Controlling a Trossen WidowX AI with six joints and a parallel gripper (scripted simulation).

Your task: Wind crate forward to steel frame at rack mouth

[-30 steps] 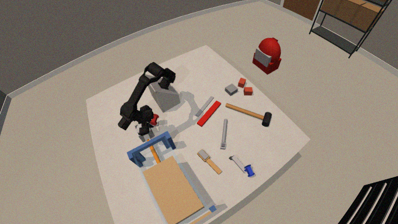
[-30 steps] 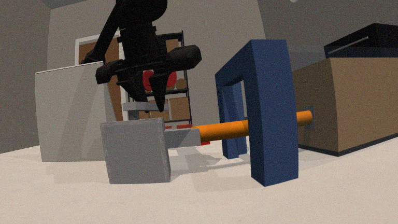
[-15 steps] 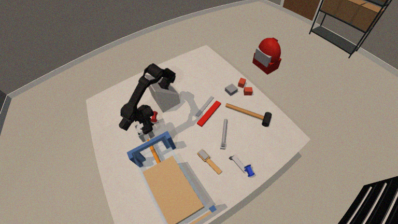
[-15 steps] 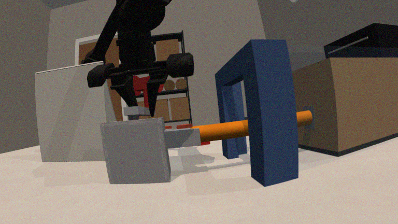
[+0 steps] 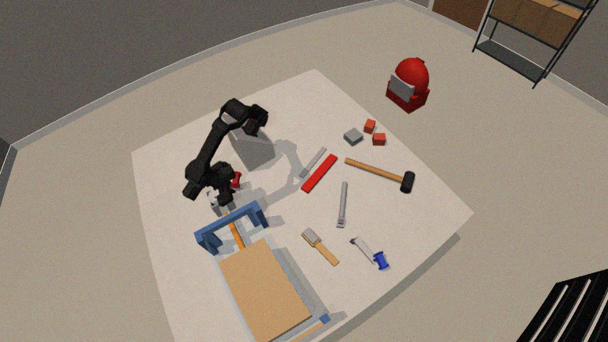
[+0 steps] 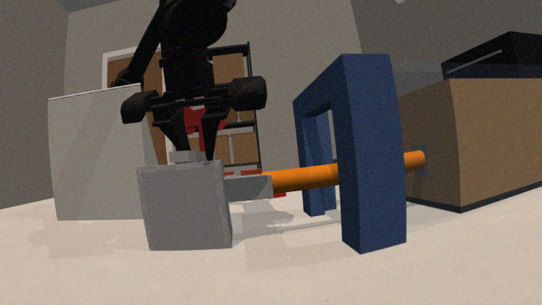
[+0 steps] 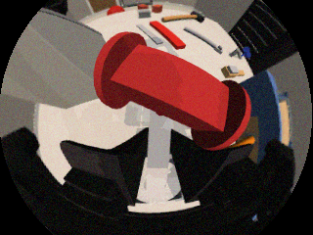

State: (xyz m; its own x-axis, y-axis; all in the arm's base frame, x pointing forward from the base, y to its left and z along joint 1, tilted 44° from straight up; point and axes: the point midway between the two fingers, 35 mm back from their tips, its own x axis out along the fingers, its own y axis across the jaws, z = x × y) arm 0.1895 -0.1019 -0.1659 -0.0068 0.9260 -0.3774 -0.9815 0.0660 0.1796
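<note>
Right now the red-knobbed crank is 20 mm above my gripper tip and 10 mm to the right of it. From my gripper tip the other things lie so: grey winch (80 mm to the right, 50 mm below, 30 mm behind); then red knob (50 mm above, 20 mm to the left, 10 mm ahead); then blue steel frame (150 mm ahead, 80 mm to the right, 20 mm above).
</note>
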